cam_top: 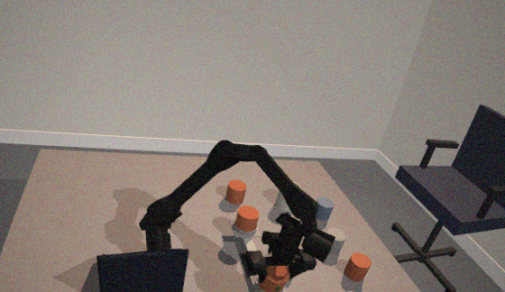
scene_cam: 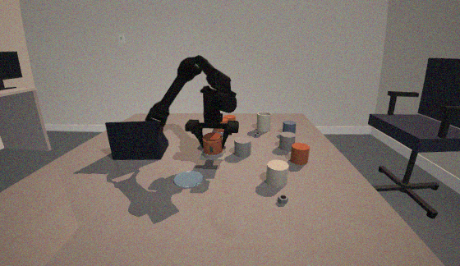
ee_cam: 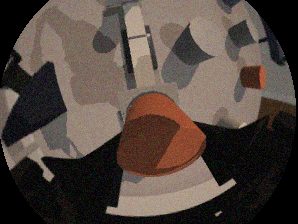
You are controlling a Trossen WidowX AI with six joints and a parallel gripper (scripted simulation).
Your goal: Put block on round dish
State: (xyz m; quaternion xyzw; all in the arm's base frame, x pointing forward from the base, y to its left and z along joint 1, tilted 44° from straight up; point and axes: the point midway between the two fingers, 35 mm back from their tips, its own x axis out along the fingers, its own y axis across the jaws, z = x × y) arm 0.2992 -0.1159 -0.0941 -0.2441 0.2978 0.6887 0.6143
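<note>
Right now my gripper tip is 80 mm past the round pale dish, 90 mm to the left of it and 80 mm above it. Also, from my gripper tip: pale green block 10 mm below; balance beam 140 mm to the left, 40 mm below; balance 10 mm ahead, 140 mm to the left, 60 mm below.
</note>
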